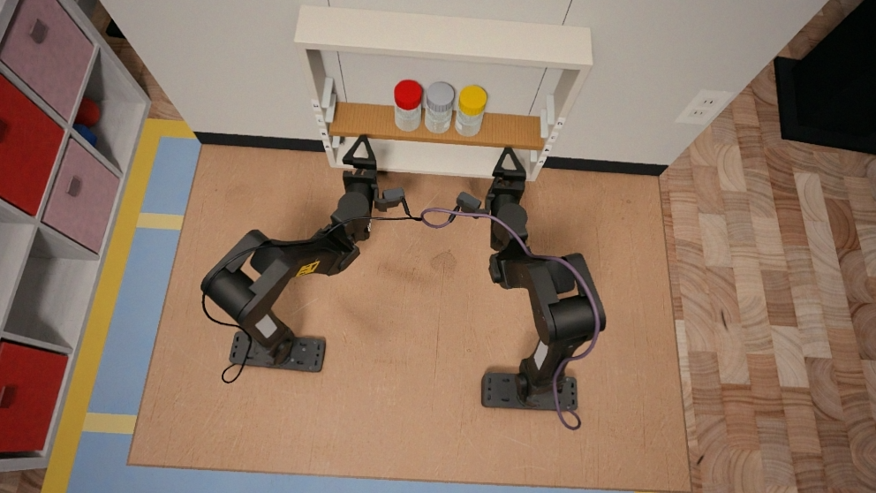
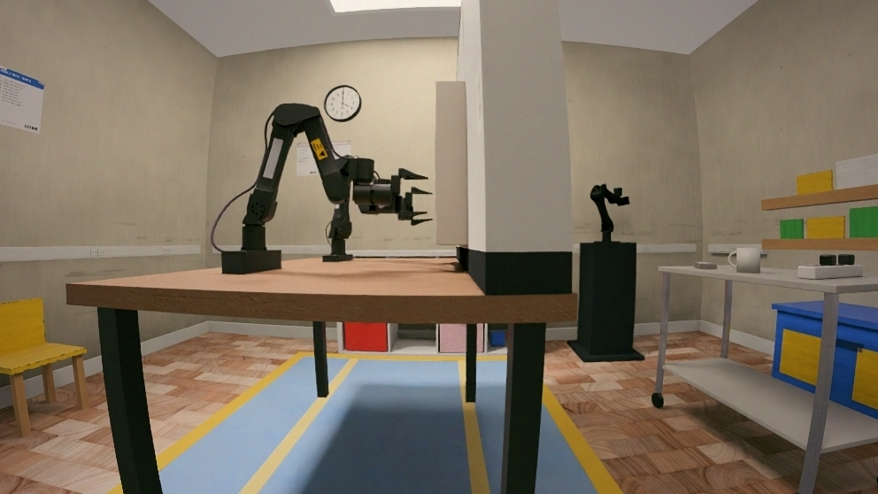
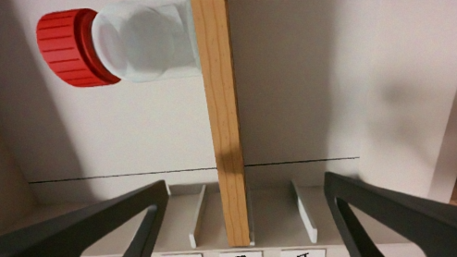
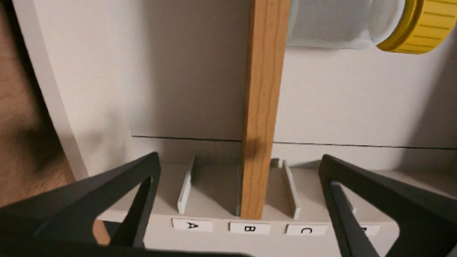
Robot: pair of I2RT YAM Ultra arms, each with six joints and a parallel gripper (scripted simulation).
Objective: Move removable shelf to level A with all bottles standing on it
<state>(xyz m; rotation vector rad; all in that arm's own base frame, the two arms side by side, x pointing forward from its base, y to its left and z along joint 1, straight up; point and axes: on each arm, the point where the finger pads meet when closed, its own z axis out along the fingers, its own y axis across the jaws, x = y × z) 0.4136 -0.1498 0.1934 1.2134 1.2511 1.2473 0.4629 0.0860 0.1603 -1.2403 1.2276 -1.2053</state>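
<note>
My right hand is 90 mm to the right of the yellow-capped bottle, 70 mm below it and 60 mm short of it. The rest, counted from my right hand: shelf board 160 mm to the left, 60 mm ahead, 10 mm above; wall rack 160 mm to the left, 80 mm above, 60 mm ahead; grey-capped bottle 160 mm to the left, 70 mm above, 60 mm ahead.
Right now the red-capped bottle is 80 mm to the right of my left hand, 80 mm ahead of it and 70 mm above it. From my left hand the other things lie so: shelf board (150 mm to the right, 80 mm ahead, 10 mm above); wall rack (140 mm to the right, 90 mm ahead, 70 mm above); grey-capped bottle (140 mm to the right, 80 mm ahead, 70 mm above).
</note>
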